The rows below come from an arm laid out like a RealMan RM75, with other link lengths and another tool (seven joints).
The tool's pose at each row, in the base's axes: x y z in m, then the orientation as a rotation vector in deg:
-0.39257 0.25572 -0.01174 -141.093 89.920 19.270
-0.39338 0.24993 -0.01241 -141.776 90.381 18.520
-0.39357 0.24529 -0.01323 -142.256 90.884 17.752
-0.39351 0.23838 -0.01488 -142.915 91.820 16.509
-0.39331 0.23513 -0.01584 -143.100 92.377 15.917
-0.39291 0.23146 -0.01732 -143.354 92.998 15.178
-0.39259 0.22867 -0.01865 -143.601 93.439 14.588
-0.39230 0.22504 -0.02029 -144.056 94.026 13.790
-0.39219 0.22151 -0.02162 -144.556 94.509 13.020
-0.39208 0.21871 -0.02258 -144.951 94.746 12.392
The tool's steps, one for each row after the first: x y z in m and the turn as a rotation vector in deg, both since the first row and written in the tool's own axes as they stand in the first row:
0.00486 0.00317 -0.00097 -0.316 0.871 0.042
0.00903 0.00531 -0.00151 -0.497 1.664 0.163
0.01550 0.00820 -0.00194 -0.757 2.929 0.466
0.01867 0.00942 -0.00198 -0.831 3.505 0.713
0.02244 0.01065 -0.00167 -0.919 4.212 0.968
0.02537 0.01158 -0.00123 -1.006 4.779 1.127
0.02911 0.01290 -0.00074 -1.213 5.600 1.303
0.03260 0.01433 -0.00050 -1.432 6.393 1.406
0.03534 0.01544 -0.00040 -1.549 6.982 1.399

